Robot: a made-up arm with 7 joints. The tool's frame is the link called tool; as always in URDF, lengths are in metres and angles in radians.
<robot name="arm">
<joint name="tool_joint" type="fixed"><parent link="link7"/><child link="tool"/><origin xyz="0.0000 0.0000 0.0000" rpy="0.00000 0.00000 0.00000"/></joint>
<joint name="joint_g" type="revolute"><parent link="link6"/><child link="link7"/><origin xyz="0.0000 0.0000 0.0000" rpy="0.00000 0.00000 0.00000"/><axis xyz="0 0 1"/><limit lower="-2.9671" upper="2.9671"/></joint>
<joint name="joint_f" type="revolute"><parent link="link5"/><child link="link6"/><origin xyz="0.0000 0.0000 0.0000" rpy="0.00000 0.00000 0.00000"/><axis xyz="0 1 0"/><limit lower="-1.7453" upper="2.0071"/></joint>
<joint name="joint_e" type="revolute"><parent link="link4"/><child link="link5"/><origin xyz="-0.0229 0.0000 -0.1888" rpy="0.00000 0.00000 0.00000"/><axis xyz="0 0 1"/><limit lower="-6.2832" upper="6.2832"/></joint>
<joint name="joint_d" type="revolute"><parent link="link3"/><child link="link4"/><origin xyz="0.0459 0.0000 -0.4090" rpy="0.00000 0.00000 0.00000"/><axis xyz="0 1 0"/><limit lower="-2.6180" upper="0.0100"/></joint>
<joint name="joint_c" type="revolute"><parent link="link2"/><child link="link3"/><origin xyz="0.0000 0.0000 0.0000" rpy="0.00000 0.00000 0.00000"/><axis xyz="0 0 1"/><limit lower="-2.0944" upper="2.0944"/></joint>
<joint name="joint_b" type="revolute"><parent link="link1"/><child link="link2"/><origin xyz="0.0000 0.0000 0.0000" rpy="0.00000 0.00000 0.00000"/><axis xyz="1 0 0"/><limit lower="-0.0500" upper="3.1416"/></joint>
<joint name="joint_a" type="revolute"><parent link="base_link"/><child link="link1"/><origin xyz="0.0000 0.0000 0.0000" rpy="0.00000 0.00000 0.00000"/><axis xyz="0 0.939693 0.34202"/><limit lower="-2.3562" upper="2.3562"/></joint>
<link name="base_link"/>
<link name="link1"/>
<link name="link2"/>
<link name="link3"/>
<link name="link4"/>
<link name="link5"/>
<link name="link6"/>
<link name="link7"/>
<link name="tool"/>
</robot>
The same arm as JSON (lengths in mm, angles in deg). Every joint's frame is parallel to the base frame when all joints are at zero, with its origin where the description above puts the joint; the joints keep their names.
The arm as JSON. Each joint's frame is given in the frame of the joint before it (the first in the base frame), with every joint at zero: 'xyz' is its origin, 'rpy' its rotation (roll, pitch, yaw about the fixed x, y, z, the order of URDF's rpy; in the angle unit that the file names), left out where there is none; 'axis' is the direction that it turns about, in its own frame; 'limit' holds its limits. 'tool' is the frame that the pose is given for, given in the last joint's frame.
{
  "units": {
    "length": "mm",
    "angle": "deg"
  },
  "joints": [
    {
      "name": "joint_a",
      "type": "revolute",
      "origin": {
        "xyz": [
          0.0,
          0.0,
          0.0
        ]
      },
      "axis": [
        0.0,
        0.9397,
        0.342
      ],
      "limit": {
        "lower": -135.0,
        "upper": 135.0
      }
    },
    {
      "name": "joint_b",
      "type": "revolute",
      "origin": {
        "xyz": [
          0.0,
          0.0,
          0.0
        ]
      },
      "axis": [
        1.0,
        0.0,
        0.0
      ],
      "limit": {
        "lower": -2.86,
        "upper": 180.0
      }
    },
    {
      "name": "joint_c",
      "type": "revolute",
      "origin": {
        "xyz": [
          0.0,
          0.0,
          0.0
        ]
      },
      "axis": [
        0.0,
        0.0,
        1.0
      ],
      "limit": {
        "lower": -120.0,
        "upper": 120.0
      }
    },
    {
      "name": "joint_d",
      "type": "revolute",
      "origin": {
        "xyz": [
          45.9,
          0.0,
          -409.0
        ]
      },
      "axis": [
        0.0,
        1.0,
        0.0
      ],
      "limit": {
        "lower": -150.0,
        "upper": 0.57
      }
    },
    {
      "name": "joint_e",
      "type": "revolute",
      "origin": {
        "xyz": [
          -22.9,
          0.0,
          -188.8
        ]
      },
      "axis": [
        0.0,
        0.0,
        1.0
      ],
      "limit": {
        "lower": -360.0,
        "upper": 360.0
      }
    },
    {
      "name": "joint_f",
      "type": "revolute",
      "origin": {
        "xyz": [
          0.0,
          0.0,
          0.0
        ]
      },
      "axis": [
        0.0,
        1.0,
        0.0
      ],
      "limit": {
        "lower": -100.0,
        "upper": 115.0
      }
    },
    {
      "name": "joint_g",
      "type": "revolute",
      "origin": {
        "xyz": [
          0.0,
          0.0,
          0.0
        ]
      },
      "axis": [
        0.0,
        0.0,
        1.0
      ],
      "limit": {
        "lower": -170.0,
        "upper": 170.0
      }
    }
  ],
  "tool": {
    "origin": {
      "xyz": [
        0.0,
        0.0,
        0.0
      ]
    }
  }
}

